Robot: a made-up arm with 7 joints.
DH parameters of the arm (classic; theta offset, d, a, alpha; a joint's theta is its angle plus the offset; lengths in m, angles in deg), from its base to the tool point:
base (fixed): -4.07 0 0 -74.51
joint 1: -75.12 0.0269 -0.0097 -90
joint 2: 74 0 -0.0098 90
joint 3: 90 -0.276 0.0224 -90
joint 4: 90 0.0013 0.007 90
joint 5: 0 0.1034 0 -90
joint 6: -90 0 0.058 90
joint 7: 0 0.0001 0 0
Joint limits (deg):
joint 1: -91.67..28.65
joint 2: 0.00..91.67
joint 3: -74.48..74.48
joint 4: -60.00..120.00
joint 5: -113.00..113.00
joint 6: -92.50..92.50
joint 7: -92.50..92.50
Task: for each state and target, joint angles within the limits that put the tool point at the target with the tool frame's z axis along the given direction. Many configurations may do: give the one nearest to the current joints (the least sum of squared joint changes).
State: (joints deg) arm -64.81 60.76 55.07 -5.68 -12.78 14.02 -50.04
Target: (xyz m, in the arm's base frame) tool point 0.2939 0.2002 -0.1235 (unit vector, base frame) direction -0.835 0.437 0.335
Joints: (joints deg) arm -60.13 11.31 68.42 3.72 -34.55 8.19 -50.04
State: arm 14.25 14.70 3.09 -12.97 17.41 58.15 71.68
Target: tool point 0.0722 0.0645 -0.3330 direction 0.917 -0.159 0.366
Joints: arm 1.50 2.50 -1.56 -14.41 16.53 65.77 71.68
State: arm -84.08 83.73 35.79 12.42 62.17 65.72 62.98
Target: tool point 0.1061 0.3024 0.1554 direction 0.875 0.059 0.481
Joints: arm -46.90 84.52 32.70 6.34 108.24 56.80 62.98
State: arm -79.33 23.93 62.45 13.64 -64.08 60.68 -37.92
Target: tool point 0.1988 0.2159 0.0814 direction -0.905 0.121 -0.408
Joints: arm -91.64 30.51 74.48 -31.91 -42.70 23.27 -37.92
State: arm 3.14 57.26 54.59 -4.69 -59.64 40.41 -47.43
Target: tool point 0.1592 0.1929 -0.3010 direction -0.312 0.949 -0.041
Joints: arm -20.72 8.56 59.97 18.70 -85.56 36.25 -47.43
